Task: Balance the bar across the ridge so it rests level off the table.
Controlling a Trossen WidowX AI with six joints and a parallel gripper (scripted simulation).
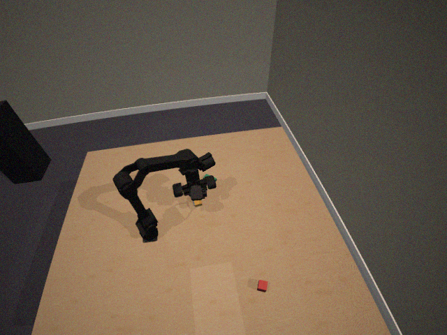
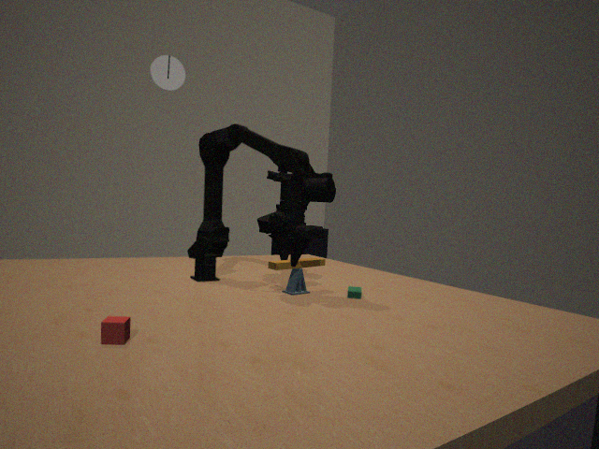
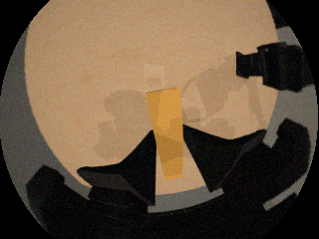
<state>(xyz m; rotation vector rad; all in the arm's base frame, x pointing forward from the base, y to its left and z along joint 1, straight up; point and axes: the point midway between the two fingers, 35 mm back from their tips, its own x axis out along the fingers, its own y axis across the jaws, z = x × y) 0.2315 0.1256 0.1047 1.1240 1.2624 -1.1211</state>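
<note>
My gripper tip is 30 mm to the right of the bar. Also, from my gripper tip: red cube (420 mm to the right, 210 mm ahead, 50 mm below); small green block (150 mm to the left, 80 mm ahead, 60 mm below).
</note>
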